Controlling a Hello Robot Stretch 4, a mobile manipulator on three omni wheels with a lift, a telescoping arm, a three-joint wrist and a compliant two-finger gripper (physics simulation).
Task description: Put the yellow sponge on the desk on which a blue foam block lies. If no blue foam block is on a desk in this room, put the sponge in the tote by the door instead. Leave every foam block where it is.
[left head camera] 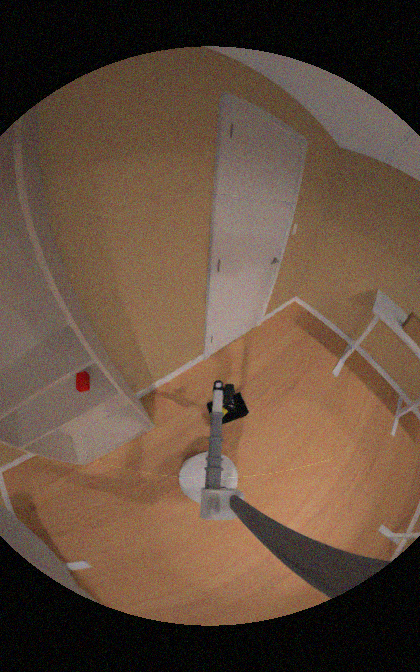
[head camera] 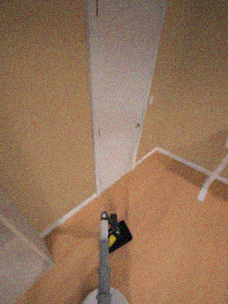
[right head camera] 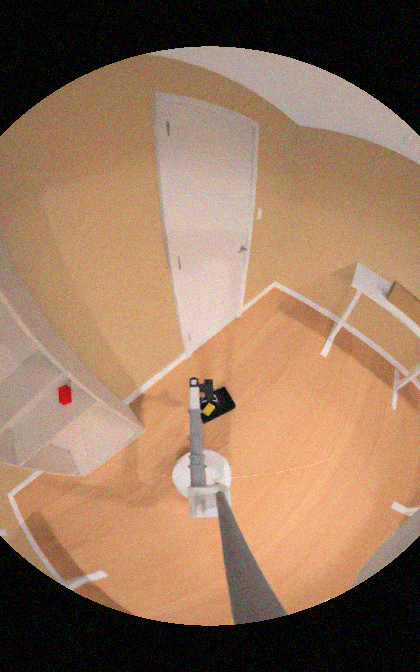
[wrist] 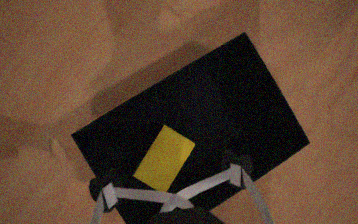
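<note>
The yellow sponge point(head camera: 112, 241) point(left head camera: 224, 412) point(right head camera: 208, 409) point(wrist: 165, 157) lies flat inside the black tote point(head camera: 125, 235) point(left head camera: 240, 406) point(right head camera: 226, 400) point(wrist: 240, 90), towards its near left part in the wrist view. The tote stands on the floor near the door. My gripper point(right head camera: 209, 399) point(wrist: 171, 172) is open above the tote; its fingers stand wide apart, clear of the sponge, which shows smaller beyond them. In the left head camera the arm partly hides the sponge. No blue foam block shows in these views.
The closed white door point(head camera: 120, 90) point(left head camera: 250, 215) point(right head camera: 210, 200) is behind the tote. A grey shelf unit point(left head camera: 112, 425) point(right head camera: 107, 432) at left holds a red block point(left head camera: 83, 381) point(right head camera: 65, 394). A white desk point(left head camera: 385, 307) point(right head camera: 369, 281) at right bears a brown box point(right head camera: 407, 298).
</note>
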